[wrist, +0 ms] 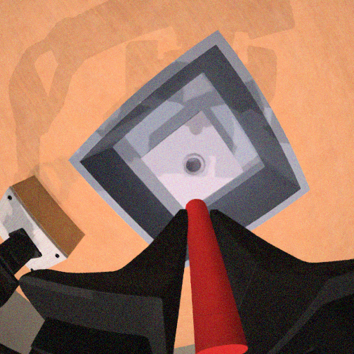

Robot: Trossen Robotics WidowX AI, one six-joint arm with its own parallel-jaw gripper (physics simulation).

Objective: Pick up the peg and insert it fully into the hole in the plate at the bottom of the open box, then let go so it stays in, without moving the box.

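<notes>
A red cylindrical peg [210,280] is held between the two black fingers of my gripper [197,215], which is shut on it. The peg's far end shows just past the fingertips. The open grey box [107,192] stands beyond the fingertips, and the peg's far end overlaps its near corner in the view. A pale square plate [170,177] lies at the bottom of the box. The round hole [193,164] shows near the plate's middle, a little above the peg's end in the view. The peg is outside the hole. Its height above the box is hard to tell.
A brown block with a white face [56,217] is at the left, with a black part [21,250] in front of it. The orange table top [320,120] surrounds the box, with shadows of the arm across it. A grey surface shows at the lower left.
</notes>
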